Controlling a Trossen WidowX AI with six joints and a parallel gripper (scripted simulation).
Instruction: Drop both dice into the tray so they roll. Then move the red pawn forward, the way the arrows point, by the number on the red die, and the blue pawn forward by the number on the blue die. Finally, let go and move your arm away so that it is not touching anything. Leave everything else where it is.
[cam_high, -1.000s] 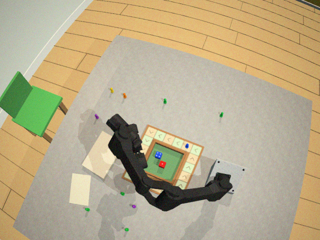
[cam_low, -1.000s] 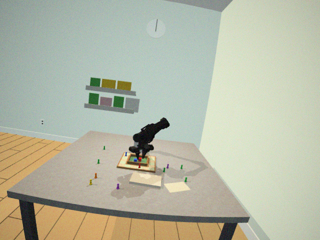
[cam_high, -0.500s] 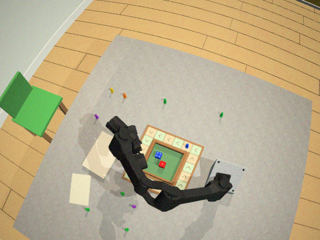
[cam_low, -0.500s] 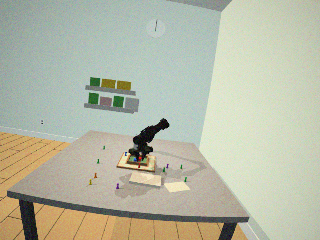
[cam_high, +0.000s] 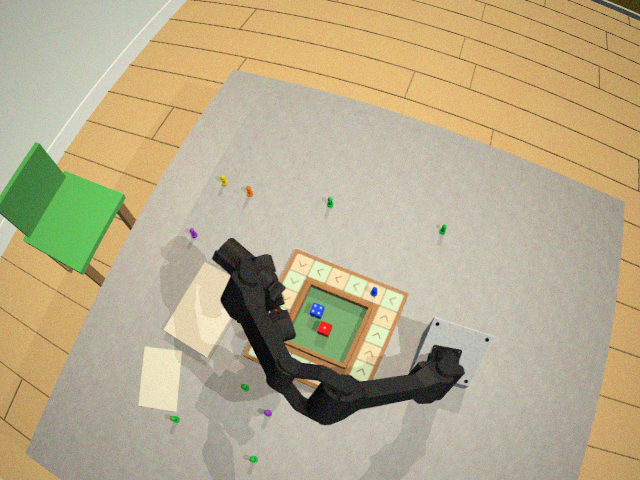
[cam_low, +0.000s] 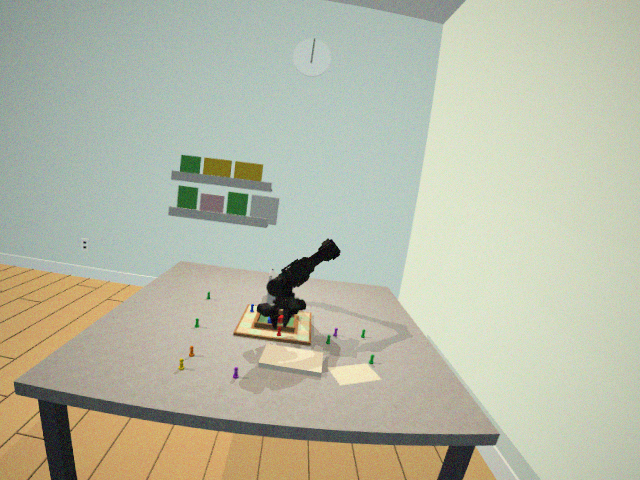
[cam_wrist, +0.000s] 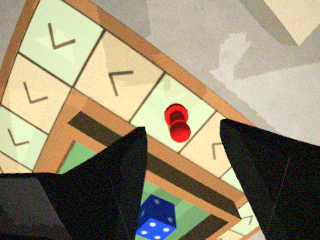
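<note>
My gripper tip is 1 cm above the red pawn. Also, from my gripper tip: blue die (9 cm behind, 3 cm to the right, 2 cm below); then cream box (16 cm ahead, 4 cm to the left, 3 cm below); then green tray (12 cm behind, 4 cm below).
</note>
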